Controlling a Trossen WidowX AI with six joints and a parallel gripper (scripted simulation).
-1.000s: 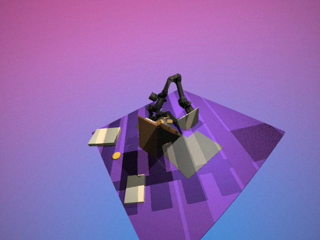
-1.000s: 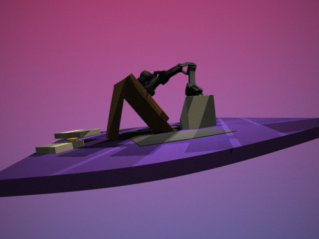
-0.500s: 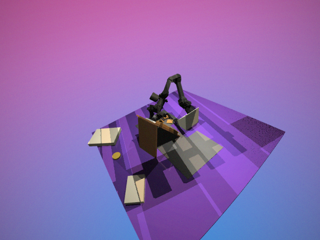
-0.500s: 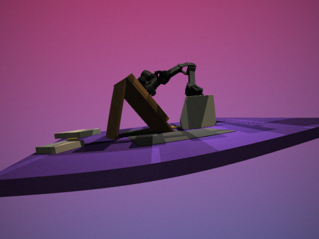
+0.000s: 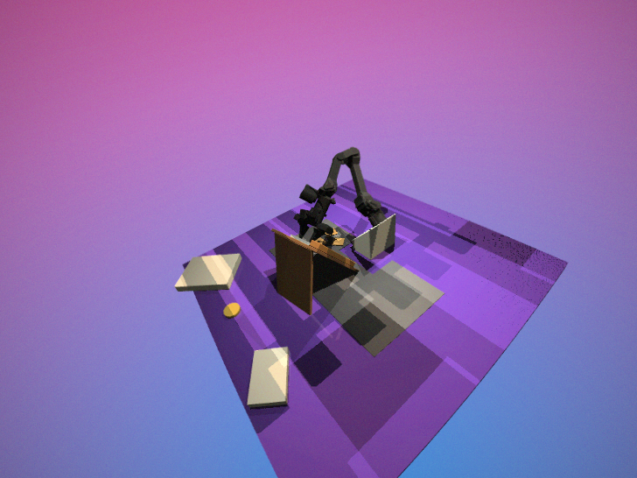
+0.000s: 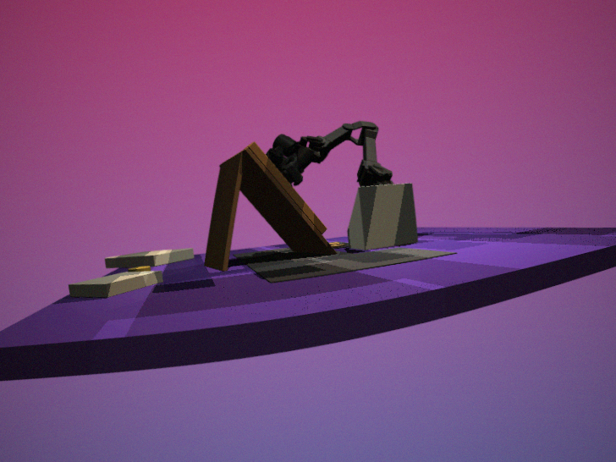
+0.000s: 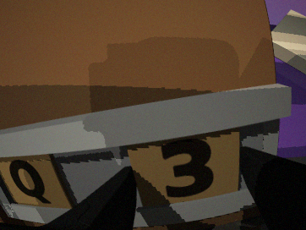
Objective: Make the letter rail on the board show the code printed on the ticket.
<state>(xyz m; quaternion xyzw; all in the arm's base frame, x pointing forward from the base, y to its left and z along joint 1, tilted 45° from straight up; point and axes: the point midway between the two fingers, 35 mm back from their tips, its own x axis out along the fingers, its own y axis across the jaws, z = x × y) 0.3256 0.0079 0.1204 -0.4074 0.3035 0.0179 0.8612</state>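
My gripper tip is 80 mm above the white ticket, 70 mm past it and 50 mm to the right of it. From my gripper tip the other things lie so: letter tile right at my gripper tip; grey mat 170 mm below, 160 mm behind, 80 mm to the left; yellow disc 390 mm ahead, 170 mm below, 20 mm to the right.
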